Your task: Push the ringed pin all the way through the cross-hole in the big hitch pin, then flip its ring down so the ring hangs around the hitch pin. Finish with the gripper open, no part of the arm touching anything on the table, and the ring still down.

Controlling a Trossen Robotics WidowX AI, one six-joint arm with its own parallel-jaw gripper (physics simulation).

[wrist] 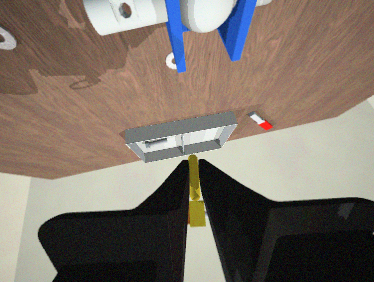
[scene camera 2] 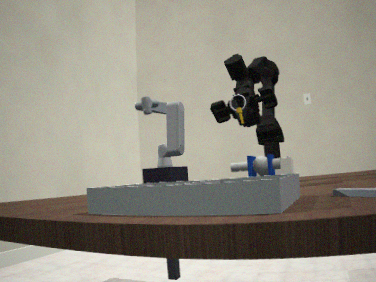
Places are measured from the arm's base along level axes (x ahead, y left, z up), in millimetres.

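Where they show: gripper, fingertip midpoint: (wrist: 193,165) (scene camera 2: 242,121).
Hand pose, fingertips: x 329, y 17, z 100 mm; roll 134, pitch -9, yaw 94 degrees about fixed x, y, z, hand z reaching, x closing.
Note:
After its pixels a point has its place.
The ringed pin, a yellow pin (scene camera 2: 241,117) {x 331, y 16, z 111 mm} (wrist: 194,180) {x 325, y 15, z 111 mm} with a pale ring (scene camera 2: 231,106) {x 331, y -10, z 144 mm}, is between the fingertips of my gripper (scene camera 2: 239,109) (wrist: 193,165) {x 329, y 17, z 100 mm}. The gripper is shut on it and holds it well above the table. In scene camera 2 the ring is at the pin's upper end and the pin points down, slightly tilted. The big hitch pin (scene camera 2: 239,167) {x 304, y -12, z -19 mm} (wrist: 147,14) {x 289, y 1, z -5 mm} lies level in a blue cradle (scene camera 2: 251,166) {x 320, y 29, z -19 mm} (wrist: 175,37) {x 298, y 20, z 9 mm}, below the gripper. Its dark cross-hole (wrist: 125,10) {x 297, y -16, z -25 mm} shows near one end in the wrist view, apart from the ringed pin.
A grey divided tray (scene camera 2: 185,201) {x 775, y 95, z -63 mm} (wrist: 182,126) {x 578, y 56, z -62 mm} stands near the table edge. A second, grey arm (scene camera 2: 175,129) on a dark base stands left. A red and white piece (wrist: 261,121) {x 644, y 337, z -73 mm} and flat pale washers (wrist: 6,39) {x 347, y -154, z -79 mm} (wrist: 171,61) {x 394, y 31, z -82 mm} lie on the wooden table (wrist: 100,115) {x 513, y -124, z -82 mm}.

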